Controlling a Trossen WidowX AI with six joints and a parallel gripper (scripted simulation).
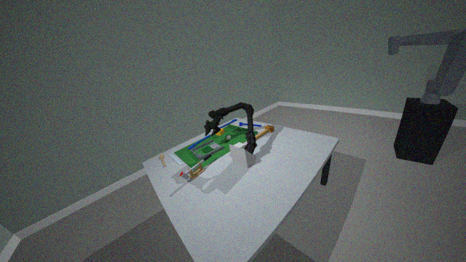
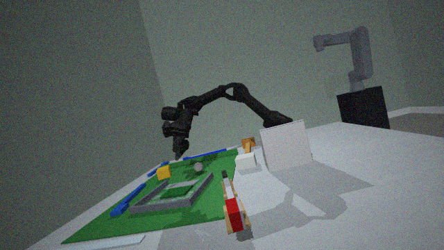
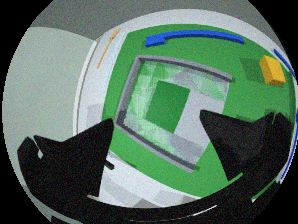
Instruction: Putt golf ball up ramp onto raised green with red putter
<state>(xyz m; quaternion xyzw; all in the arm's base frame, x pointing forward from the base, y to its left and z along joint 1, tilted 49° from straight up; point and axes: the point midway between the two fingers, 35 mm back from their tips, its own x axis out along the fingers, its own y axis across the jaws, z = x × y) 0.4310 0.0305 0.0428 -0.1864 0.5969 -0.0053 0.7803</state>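
Right now the white block is 26 cm behind my gripper tip, 10 cm to the right of it and 11 cm below it. The rest, counted from my gripper tip: yellow block (16 cm ahead, 26 cm to the right, 10 cm below); then red putter (19 cm behind, 29 cm to the left, 7 cm below); then white golf ball (4 cm behind, 20 cm to the right, 11 cm below).
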